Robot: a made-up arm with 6 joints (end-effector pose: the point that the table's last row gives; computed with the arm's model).
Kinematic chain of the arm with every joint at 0, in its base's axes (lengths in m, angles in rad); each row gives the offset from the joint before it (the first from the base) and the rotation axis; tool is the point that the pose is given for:
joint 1: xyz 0 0 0.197 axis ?
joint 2: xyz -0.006 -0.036 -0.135 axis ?
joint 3: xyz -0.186 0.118 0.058 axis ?
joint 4: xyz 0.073 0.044 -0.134 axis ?
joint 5: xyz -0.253 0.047 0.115 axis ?
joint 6: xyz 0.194 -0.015 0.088 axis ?
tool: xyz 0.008 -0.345 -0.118
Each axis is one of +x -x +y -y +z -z.
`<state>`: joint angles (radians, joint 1 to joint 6).
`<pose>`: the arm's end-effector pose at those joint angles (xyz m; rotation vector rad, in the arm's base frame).
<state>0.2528 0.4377 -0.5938 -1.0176 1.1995 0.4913</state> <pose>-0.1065 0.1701 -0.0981 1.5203 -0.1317 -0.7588</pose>
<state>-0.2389 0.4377 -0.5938 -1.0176 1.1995 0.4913</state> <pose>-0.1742 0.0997 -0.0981 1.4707 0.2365 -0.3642</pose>
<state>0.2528 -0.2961 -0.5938 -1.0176 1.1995 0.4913</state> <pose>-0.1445 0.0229 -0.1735 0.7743 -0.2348 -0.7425</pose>
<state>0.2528 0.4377 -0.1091 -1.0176 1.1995 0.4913</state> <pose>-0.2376 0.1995 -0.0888 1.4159 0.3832 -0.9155</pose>
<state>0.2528 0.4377 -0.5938 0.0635 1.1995 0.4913</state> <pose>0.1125 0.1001 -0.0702 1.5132 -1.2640 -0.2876</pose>
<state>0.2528 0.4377 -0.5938 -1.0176 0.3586 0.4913</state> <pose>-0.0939 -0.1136 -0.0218 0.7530 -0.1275 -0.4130</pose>
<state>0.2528 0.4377 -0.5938 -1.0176 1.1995 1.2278</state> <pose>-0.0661 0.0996 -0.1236 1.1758 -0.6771 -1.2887</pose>
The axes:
joint 1: -z
joint 2: +x
joint 3: +y
joint 4: -y
joint 5: +x
joint 6: -y

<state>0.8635 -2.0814 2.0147 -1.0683 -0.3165 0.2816</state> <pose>-0.2813 0.1724 0.2597 -0.3843 -1.7251 2.0174</pose>
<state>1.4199 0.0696 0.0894 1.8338 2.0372 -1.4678</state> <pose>0.3050 -0.0877 -0.1299 -0.1537 -0.1414 0.6187</pose>
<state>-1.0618 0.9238 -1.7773 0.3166 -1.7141 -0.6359</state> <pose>-0.4356 -0.2428 0.1487 0.2071 -0.0254 -1.0094</pose>
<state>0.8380 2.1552 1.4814 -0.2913 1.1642 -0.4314</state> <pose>-0.4823 0.2637 0.0701 2.3481 1.1774 1.6572</pose>
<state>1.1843 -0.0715 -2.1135 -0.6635 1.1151 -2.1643</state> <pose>-0.1051 -0.0514 0.0801 0.1010 0.7075 -0.0475</pose>
